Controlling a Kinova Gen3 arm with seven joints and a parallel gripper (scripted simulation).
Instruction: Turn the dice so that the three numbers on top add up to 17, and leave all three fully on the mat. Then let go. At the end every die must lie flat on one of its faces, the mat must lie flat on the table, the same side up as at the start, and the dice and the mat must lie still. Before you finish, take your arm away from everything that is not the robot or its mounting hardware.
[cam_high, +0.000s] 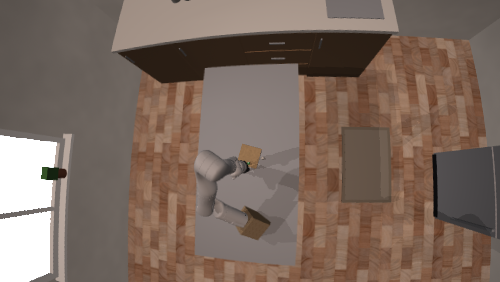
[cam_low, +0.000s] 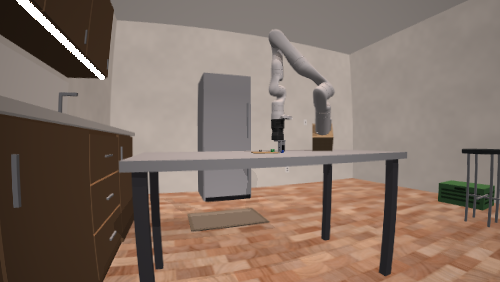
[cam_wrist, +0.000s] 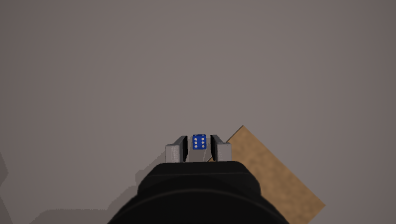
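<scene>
Right now my hand is 2 cm above the blue die. Also, from my hand: white die (10 cm ahead, 11 cm to the right, 2 cm below); then tan mat (9 cm ahead, 2 cm to the right, 2 cm below); then green die (5 cm ahead, 3 cm to the right, 1 cm below).
</scene>
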